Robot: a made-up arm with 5 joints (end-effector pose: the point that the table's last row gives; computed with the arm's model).
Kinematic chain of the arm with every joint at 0, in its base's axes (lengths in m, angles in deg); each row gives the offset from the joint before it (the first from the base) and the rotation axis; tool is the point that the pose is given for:
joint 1: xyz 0 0 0.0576 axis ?
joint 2: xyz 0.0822 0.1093 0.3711 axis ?
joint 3: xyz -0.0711 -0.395 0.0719 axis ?
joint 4: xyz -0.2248 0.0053 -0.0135 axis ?
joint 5: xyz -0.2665 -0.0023 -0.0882 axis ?
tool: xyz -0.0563 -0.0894 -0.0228
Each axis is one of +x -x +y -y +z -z.
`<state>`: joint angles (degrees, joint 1 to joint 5).
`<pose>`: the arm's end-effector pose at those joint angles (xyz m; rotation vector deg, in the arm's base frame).
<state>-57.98 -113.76 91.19 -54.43 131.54</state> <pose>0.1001 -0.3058 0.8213 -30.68 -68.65 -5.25</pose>
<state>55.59 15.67 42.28 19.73 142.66</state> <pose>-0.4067 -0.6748 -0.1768 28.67 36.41 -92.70</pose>
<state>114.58 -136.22 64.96 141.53 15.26</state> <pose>0.1712 0.3153 -0.6822 -101.56 42.24 -129.22</pose>
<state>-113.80 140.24 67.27 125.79 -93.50</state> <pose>0.3236 0.5973 0.5309 36.88 158.02 73.20</pose>
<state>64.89 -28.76 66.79 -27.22 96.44</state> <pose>-0.2638 -0.4787 -0.5669 74.61 14.69 -24.93</pose>
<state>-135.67 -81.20 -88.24 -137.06 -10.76</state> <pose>0.0222 0.1354 -0.4369 63.87 -9.77 105.59</pose>
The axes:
joint 1: +x
joint 2: +y
joint 3: +z
joint 4: -x
joint 5: -z

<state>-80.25 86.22 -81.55 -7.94 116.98</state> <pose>0.0401 0.4523 -0.1383 54.36 78.10 72.40</pose>
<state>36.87 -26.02 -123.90 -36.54 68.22</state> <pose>0.3891 -0.1699 0.5524 -64.11 -24.21 131.05</pose>
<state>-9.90 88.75 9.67 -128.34 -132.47</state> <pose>0.2122 -0.1213 0.9322 68.54 -59.27 4.27</pose>
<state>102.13 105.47 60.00 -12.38 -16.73</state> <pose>0.0840 -0.4720 -0.8334 -113.31 -29.00 -112.76</pose>
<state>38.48 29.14 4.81 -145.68 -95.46</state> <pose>-0.2740 -0.6060 0.4820 132.75 -100.28 -26.00</pose>
